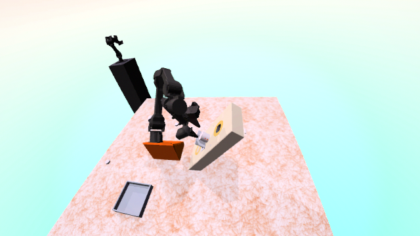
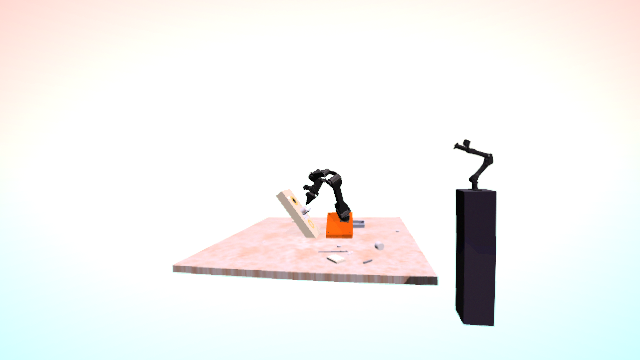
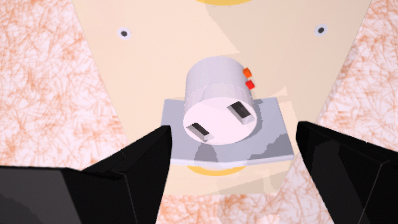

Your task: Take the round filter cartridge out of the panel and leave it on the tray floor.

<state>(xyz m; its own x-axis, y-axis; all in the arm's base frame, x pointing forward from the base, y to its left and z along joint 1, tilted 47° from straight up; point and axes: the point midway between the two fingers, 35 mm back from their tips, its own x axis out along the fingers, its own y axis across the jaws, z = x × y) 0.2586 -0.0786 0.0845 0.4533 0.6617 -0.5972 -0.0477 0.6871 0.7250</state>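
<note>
Now: gripper tip 4 cm above the round white filter cartridge, 2 cm short of it and 1 cm to the right of it. Also, from my gripper tip: grey tray (31 cm behind, 29 cm to the right, 21 cm below); beige service panel (6 cm below, 6 cm ahead).
</note>
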